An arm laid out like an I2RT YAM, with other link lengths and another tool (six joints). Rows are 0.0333 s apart.
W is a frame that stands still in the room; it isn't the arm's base.
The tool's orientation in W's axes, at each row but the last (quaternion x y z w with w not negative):
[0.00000 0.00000 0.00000 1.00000]
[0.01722 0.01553 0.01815 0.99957]
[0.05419 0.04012 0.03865 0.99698]
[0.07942 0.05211 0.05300 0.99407]
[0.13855 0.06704 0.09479 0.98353]
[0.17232 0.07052 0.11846 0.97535]
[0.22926 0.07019 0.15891 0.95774]
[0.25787 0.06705 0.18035 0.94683]
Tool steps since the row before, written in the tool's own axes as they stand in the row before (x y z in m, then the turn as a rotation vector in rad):
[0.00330 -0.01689 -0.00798 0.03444 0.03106 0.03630]
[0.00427 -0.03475 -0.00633 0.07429 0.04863 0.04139]
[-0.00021 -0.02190 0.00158 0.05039 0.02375 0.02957]
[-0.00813 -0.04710 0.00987 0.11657 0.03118 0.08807]
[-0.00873 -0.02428 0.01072 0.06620 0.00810 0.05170]
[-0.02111 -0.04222 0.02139 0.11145 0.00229 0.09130]
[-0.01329 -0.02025 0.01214 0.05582 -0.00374 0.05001]
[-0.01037 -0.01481 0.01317 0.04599 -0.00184 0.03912]
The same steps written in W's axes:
[0.00330 -0.01689 -0.00798 0.03444 0.03106 0.03630]
[0.00531 -0.03433 -0.00767 0.07378 0.04990 0.04079]
[0.00152 -0.02189 -0.00085 0.05084 0.02454 0.02812]
[-0.00236 -0.04867 0.00277 0.12212 0.03044 0.08048]
[-0.00272 -0.02749 0.00421 0.07123 0.00778 0.04457]
[-0.00776 -0.05075 0.00705 0.12303 0.00139 0.07500]
[-0.00446 -0.02663 0.00222 0.06384 -0.00522 0.03910]
[-0.00216 -0.02189 0.00406 0.05176 -0.00234 0.03106]

